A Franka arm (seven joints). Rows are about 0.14 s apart.
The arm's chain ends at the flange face. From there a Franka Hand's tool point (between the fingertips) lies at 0.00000 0.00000 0.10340 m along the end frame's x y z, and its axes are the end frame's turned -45 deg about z.
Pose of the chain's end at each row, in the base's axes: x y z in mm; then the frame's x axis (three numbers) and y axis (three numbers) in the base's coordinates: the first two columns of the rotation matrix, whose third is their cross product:
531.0, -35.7, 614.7, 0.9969, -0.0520, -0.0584, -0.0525, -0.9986, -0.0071
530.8, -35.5, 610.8, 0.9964, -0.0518, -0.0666, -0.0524, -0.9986, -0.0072
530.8, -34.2, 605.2, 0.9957, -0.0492, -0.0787, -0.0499, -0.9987, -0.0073
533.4, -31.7, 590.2, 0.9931, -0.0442, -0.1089, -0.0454, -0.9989, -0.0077
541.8, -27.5, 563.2, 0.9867, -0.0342, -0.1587, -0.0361, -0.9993, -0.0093
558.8, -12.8, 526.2, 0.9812, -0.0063, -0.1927, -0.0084, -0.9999, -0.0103
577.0, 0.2, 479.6, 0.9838, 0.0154, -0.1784, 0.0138, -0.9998, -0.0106
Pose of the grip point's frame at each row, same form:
525.0, -34.7, 511.5, 0.7420, 0.6693, -0.0363, 0.6678, -0.7429, -0.0463
524.0, -34.4, 507.6, 0.7416, 0.6695, -0.0420, 0.6675, -0.7427, -0.0522
522.7, -33.0, 502.1, 0.7394, 0.6714, -0.0505, 0.6688, -0.7410, -0.0608
522.2, -30.4, 487.4, 0.7343, 0.6751, -0.0716, 0.6701, -0.7376, -0.0824
525.4, -26.0, 461.1, 0.7232, 0.6824, -0.1056, 0.6722, -0.7308, -0.1188
538.9, -11.6, 424.7, 0.6998, 0.7026, -0.1290, 0.6879, -0.7115, -0.1435
558.5, 1.0, 377.9, 0.6859, 0.7179, -0.1187, 0.7054, -0.6961, -0.1336

